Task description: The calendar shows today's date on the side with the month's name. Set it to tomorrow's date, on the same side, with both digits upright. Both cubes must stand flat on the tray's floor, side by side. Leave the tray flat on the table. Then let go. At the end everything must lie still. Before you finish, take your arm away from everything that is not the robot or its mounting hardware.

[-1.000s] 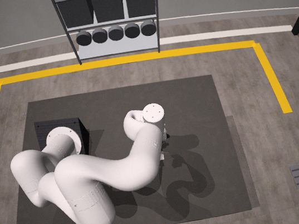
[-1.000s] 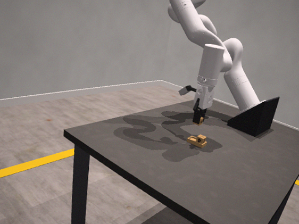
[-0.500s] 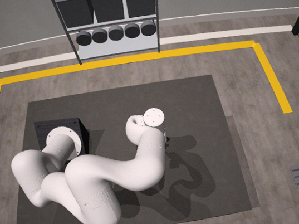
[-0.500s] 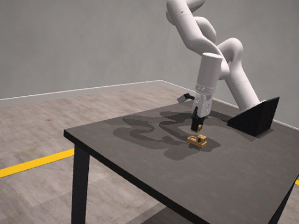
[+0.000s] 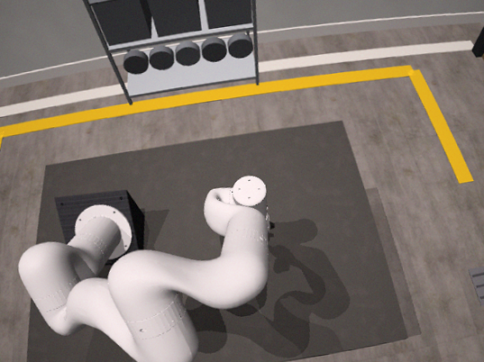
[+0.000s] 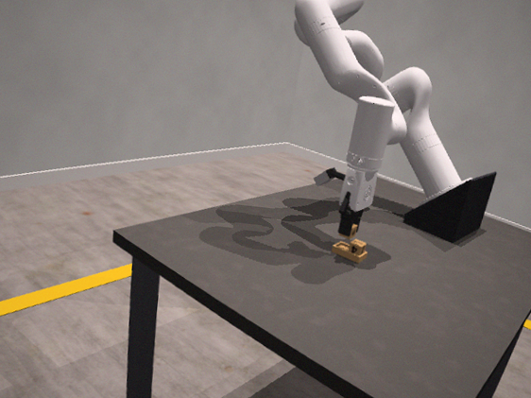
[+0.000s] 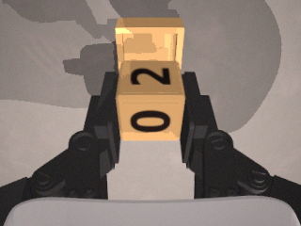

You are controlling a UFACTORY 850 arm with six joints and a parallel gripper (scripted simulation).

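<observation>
Now: the calendar cube 10 mm below my hand. Round my hand: wooden tray: 20 mm to the left, 70 mm below.
</observation>
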